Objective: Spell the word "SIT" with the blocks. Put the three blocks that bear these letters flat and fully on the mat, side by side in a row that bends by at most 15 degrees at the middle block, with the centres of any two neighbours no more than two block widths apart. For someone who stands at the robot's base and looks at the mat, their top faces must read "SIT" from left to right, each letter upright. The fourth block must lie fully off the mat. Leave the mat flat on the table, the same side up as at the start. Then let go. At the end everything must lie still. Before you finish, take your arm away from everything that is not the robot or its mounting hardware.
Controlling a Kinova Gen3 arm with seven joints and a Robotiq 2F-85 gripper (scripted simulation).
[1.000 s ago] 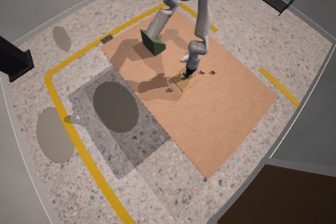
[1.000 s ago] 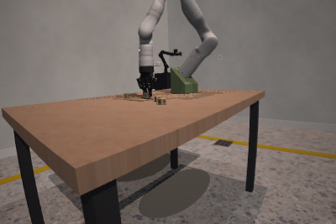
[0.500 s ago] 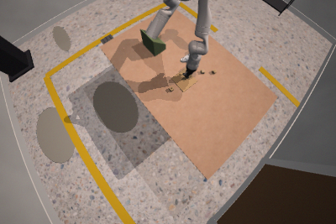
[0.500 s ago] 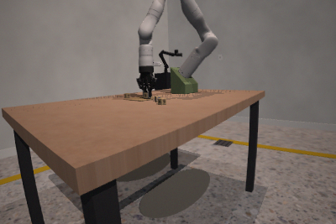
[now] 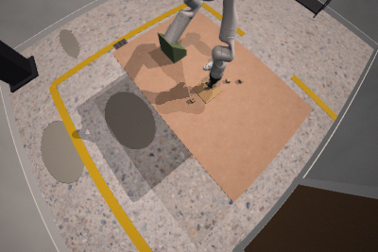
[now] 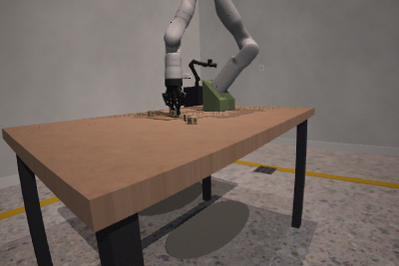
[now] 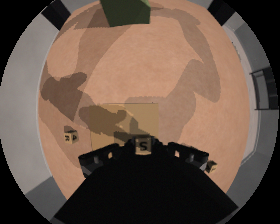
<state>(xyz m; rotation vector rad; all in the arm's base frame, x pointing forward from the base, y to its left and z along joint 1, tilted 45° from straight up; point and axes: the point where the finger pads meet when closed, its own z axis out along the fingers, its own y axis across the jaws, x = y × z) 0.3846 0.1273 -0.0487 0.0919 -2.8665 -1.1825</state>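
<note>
My gripper is now 4 cm to the left of the tan mat and 3 cm above it.
</note>
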